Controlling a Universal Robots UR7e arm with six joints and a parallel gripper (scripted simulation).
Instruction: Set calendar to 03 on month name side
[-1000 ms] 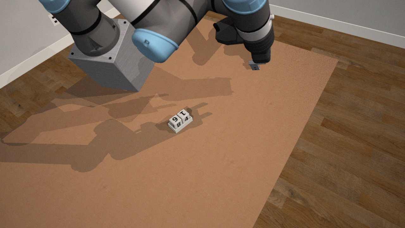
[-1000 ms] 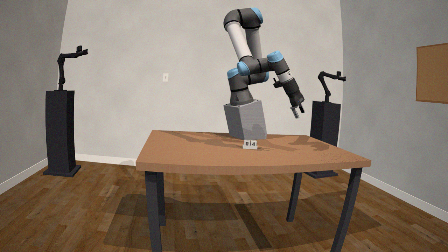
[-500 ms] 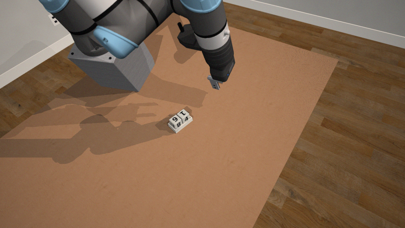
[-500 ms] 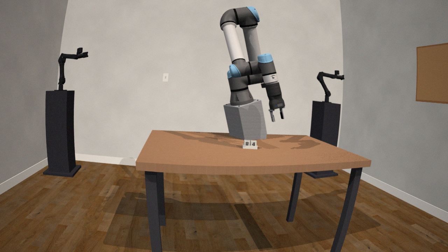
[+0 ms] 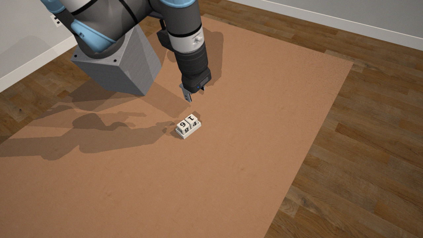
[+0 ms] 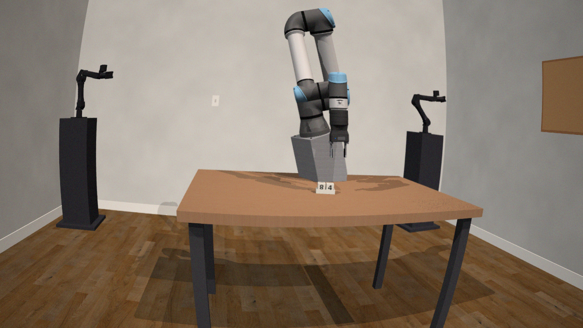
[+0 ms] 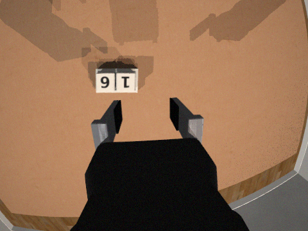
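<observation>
Now: the white tray 16 cm below my hand, 3 cm to the right of it and 3 cm behind it.
</observation>
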